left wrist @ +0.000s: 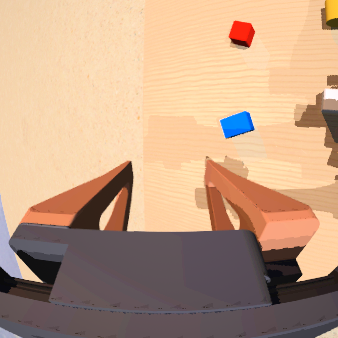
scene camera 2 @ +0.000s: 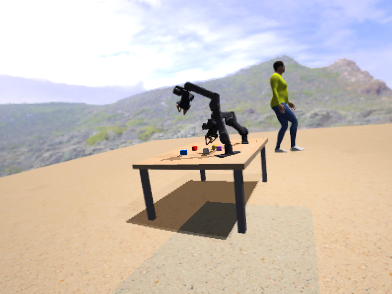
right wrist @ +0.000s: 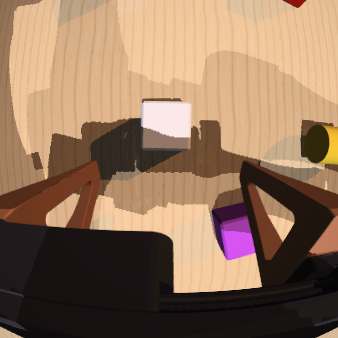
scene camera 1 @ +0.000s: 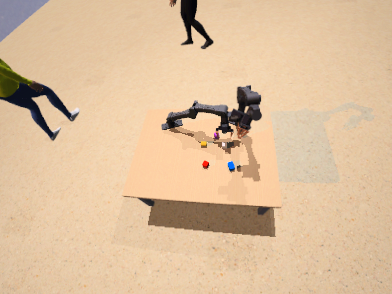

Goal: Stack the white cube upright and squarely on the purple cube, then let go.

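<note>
The white cube (scene camera 1: 224, 145) (scene camera 2: 205, 151) (left wrist: 329, 100) (right wrist: 166, 125) rests on the table (scene camera 1: 160, 185). The purple cube (scene camera 1: 216, 135) (scene camera 2: 219, 148) (right wrist: 236, 239) stands apart from it on the table, partly hidden by a finger in the right wrist view. My right gripper (scene camera 1: 225, 135) (scene camera 2: 210, 142) (right wrist: 169, 168) is wide open and empty, low above the table; in its wrist view the white cube shows beyond the gap between the fingertips. My left gripper (scene camera 1: 241, 135) (scene camera 2: 181, 111) (left wrist: 168, 168) is partly open and empty, high above the table.
A yellow cylinder (scene camera 1: 203, 144) (left wrist: 332, 13) (right wrist: 326, 145) lies near the two cubes. A red cube (scene camera 1: 205, 164) (scene camera 2: 194, 148) (left wrist: 242, 33) and a blue block (scene camera 1: 231, 165) (scene camera 2: 183, 152) (left wrist: 237, 124) lie farther out. The left arm stands close beside the right gripper in scene camera 1.
</note>
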